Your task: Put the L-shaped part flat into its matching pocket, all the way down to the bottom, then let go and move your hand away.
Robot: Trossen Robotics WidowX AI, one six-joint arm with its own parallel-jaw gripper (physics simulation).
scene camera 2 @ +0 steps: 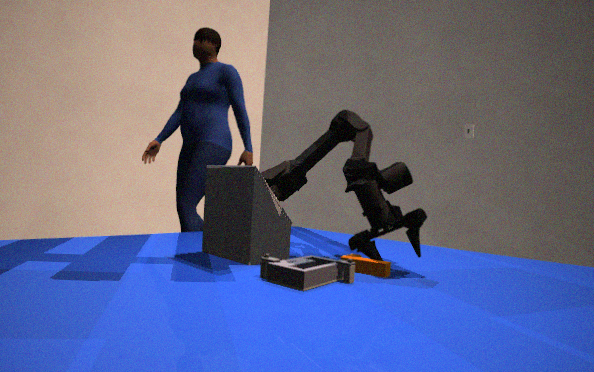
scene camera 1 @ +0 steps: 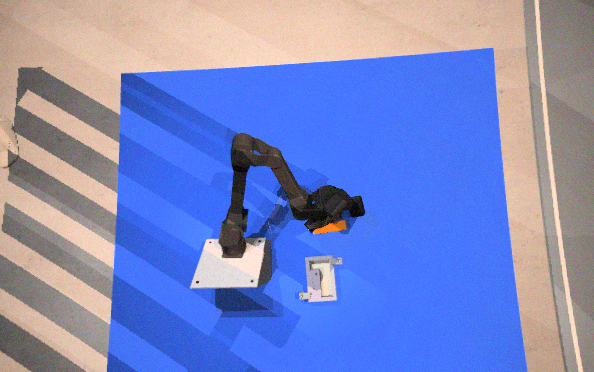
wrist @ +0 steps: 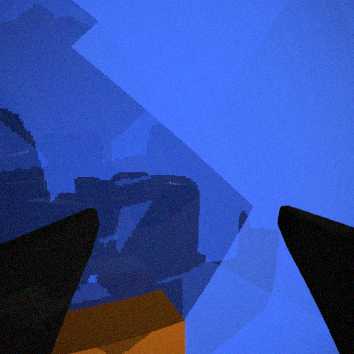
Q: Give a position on an orange L-shaped part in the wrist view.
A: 151,315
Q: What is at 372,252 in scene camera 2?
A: My gripper.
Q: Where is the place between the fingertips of my gripper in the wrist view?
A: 189,217
